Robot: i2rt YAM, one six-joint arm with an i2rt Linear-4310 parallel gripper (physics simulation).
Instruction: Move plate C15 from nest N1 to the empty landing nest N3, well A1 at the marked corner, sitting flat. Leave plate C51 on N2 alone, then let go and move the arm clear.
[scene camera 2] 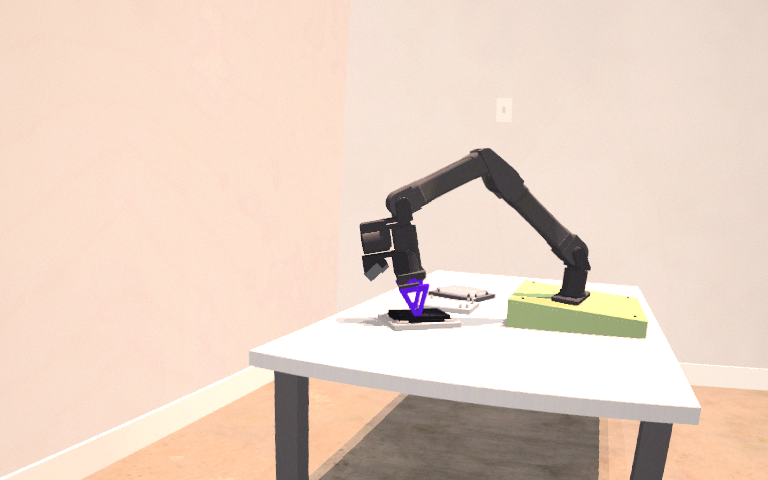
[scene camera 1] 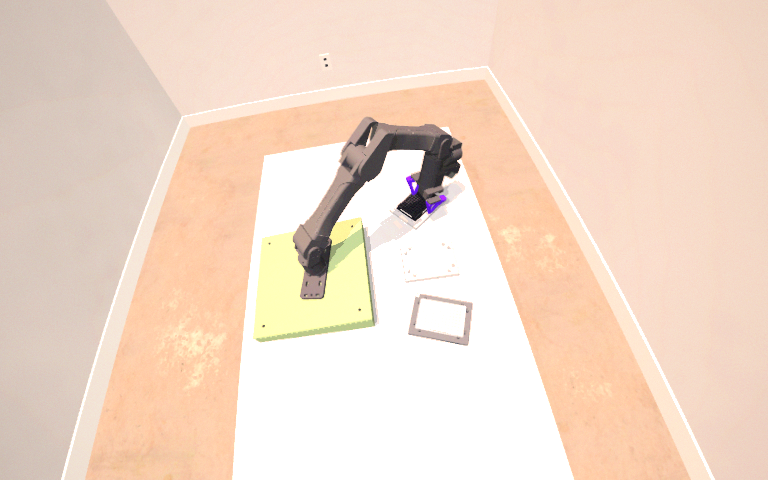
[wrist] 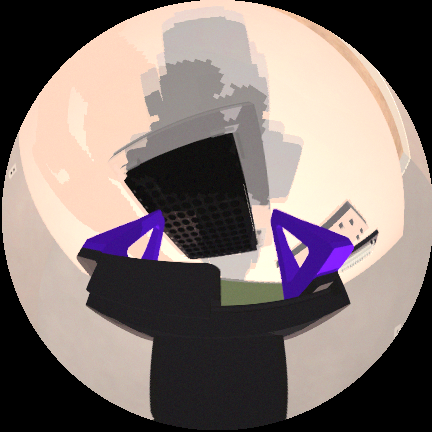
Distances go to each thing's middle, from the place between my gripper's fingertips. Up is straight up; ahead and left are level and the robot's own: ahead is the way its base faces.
Right now my hand is 1 cm to the right of the black perforated plate (wrist: 199,187) and 1 cm past it.
